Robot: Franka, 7 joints.
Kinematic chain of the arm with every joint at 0, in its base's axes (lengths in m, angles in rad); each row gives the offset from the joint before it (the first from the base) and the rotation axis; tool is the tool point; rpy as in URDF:
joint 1: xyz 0 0 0.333 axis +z
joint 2: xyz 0 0 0 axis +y
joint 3: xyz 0 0 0.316 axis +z
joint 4: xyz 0.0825 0 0 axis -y
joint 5: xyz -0.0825 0 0.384 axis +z
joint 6: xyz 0 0 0 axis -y
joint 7: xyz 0.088 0 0 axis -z
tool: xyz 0 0 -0.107 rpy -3.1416 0 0
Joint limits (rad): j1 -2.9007..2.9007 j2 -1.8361..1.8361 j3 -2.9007..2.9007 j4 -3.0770..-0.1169 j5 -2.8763..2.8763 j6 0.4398..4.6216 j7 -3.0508..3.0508
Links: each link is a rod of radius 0.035 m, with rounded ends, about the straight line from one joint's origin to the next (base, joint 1, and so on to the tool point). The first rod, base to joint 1, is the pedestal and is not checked.
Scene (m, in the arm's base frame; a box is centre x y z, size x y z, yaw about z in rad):
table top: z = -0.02
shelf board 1: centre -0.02 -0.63 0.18 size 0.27 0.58 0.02 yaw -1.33
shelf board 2: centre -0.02 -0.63 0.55 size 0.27 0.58 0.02 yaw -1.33
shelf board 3: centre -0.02 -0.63 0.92 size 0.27 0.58 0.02 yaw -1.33
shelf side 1: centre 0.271 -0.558 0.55 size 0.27 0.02 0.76 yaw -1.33
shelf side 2: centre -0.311 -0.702 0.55 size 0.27 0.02 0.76 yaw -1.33
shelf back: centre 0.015 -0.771 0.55 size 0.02 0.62 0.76 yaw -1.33
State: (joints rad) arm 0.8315 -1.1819 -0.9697 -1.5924 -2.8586 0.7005 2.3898
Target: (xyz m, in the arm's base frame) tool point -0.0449 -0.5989 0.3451
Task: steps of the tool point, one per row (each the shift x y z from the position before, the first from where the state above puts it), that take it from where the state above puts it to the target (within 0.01 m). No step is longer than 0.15 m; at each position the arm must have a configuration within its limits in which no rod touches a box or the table.
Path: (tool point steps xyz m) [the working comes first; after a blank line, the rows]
Joints at the target: 0.6318 -1.5707 -1.4190 -1.9123 -2.6676 0.4398 2.3898
Straight joint move there: touches shelf board 2.

1: -0.0148 0.0585 0.0042
2: -0.0180 0.0693 0.0016
3: -0.0175 0.0772 -0.0058
4: -0.0154 -0.0494 -0.1245
5: -0.0305 -0.0085 -0.1364
6: -0.0231 0.0370 -0.1291
7: 0.0051 -0.0843 0.0073
8: 0.0190 -0.0766 -0.0007
9: 0.0314 -0.0651 -0.0066

